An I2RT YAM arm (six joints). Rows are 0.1 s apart.
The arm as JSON. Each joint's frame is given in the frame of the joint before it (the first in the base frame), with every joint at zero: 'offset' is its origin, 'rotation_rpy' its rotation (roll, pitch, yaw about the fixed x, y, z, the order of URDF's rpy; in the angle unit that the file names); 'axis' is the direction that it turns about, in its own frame. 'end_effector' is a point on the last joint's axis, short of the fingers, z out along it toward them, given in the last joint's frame.
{
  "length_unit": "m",
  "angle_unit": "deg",
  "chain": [
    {
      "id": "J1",
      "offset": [
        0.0,
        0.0,
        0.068
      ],
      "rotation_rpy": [
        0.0,
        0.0,
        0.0
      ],
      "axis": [
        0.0,
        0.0,
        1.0
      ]
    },
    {
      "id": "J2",
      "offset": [
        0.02,
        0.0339,
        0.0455
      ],
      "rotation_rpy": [
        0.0,
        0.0,
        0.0
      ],
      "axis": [
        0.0,
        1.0,
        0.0
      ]
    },
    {
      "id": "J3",
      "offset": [
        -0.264,
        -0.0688,
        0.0
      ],
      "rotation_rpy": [
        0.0,
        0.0,
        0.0
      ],
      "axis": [
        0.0,
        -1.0,
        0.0
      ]
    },
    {
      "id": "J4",
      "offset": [
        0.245,
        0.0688,
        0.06
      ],
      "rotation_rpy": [
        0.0,
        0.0,
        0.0
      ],
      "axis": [
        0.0,
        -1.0,
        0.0
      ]
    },
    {
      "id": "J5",
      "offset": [
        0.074,
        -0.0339,
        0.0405
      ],
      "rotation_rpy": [
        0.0,
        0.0,
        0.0
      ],
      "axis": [
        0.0,
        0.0,
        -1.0
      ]
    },
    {
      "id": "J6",
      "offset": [
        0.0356,
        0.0,
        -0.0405
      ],
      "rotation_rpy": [
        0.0,
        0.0,
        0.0
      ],
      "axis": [
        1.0,
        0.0,
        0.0
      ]
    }
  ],
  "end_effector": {
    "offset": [
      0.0,
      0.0,
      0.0
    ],
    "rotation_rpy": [
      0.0,
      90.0,
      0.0
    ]
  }
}
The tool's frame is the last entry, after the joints.
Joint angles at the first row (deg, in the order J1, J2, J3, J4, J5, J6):
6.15 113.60 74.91 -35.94 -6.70 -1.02
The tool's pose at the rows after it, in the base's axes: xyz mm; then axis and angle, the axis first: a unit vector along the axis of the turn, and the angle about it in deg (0 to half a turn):
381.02, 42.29, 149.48, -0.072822, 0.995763, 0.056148, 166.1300
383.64, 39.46, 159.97, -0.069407, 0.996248, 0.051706, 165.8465
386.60, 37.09, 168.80, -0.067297, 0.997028, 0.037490, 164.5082
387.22, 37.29, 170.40, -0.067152, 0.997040, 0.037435, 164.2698
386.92, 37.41, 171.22, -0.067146, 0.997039, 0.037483, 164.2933
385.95, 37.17, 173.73, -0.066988, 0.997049, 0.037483, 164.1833
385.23, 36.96, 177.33, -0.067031, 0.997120, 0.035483, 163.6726
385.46, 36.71, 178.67, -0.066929, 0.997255, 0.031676, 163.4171
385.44, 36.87, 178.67, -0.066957, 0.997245, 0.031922, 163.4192
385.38, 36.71, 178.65, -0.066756, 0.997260, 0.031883, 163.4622
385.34, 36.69, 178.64, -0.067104, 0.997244, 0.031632, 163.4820
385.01, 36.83, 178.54, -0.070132, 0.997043, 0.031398, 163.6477
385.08, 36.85, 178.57, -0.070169, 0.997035, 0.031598, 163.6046
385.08, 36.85, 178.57, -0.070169, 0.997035, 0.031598, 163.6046
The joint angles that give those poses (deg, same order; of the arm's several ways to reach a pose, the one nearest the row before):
5.78 113.47 76.34 -38.76 -5.96 -1.85
5.37 112.99 78.19 -40.86 -5.50 -1.91
5.12 112.44 79.42 -41.36 -3.88 -2.07
5.15 112.38 79.68 -41.45 -3.86 -2.02
5.17 112.27 79.72 -41.63 -3.86 -2.00
5.15 111.85 79.72 -41.93 -3.86 -2.00
5.15 111.28 79.72 -42.00 -3.62 -2.02
5.15 111.15 79.83 -42.00 -3.18 -2.06
5.17 111.15 79.83 -42.00 -3.20 -2.04
5.15 111.15 79.83 -42.04 -3.20 -2.04
5.15 111.15 79.83 -42.06 -3.18 -2.09
5.17 111.15 79.83 -42.24 -3.20 -2.41
5.17 111.15 79.83 -42.20 -3.22 -2.41
5.17 111.15 79.83 -42.20 -3.22 -2.41

